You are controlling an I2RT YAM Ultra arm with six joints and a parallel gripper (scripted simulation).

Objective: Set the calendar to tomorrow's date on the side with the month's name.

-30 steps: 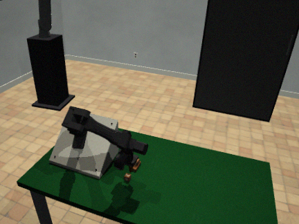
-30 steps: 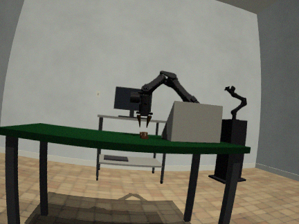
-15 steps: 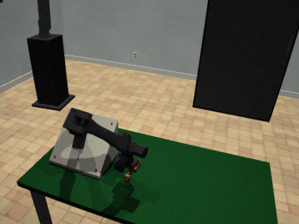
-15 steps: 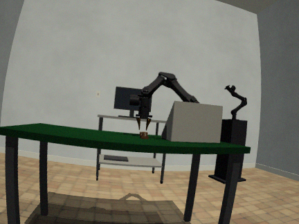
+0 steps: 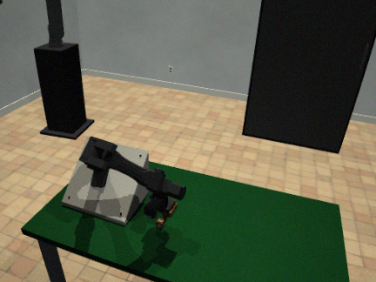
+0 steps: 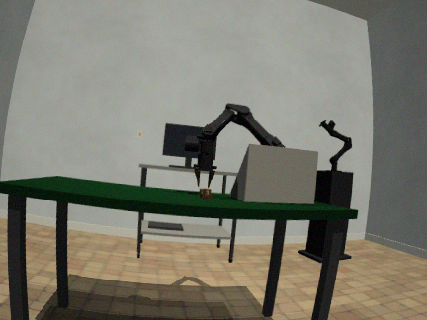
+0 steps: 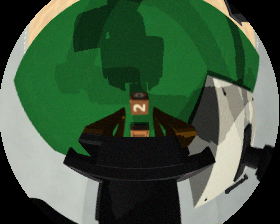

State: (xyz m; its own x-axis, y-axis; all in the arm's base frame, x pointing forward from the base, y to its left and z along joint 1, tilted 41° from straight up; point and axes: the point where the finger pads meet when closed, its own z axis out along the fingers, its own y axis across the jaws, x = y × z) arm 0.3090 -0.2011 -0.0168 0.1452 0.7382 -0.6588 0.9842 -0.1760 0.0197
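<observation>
The wooden calendar tray lies 11 cm to the left of my hand, 4 cm below it and 1 cm ahead of it.
</observation>
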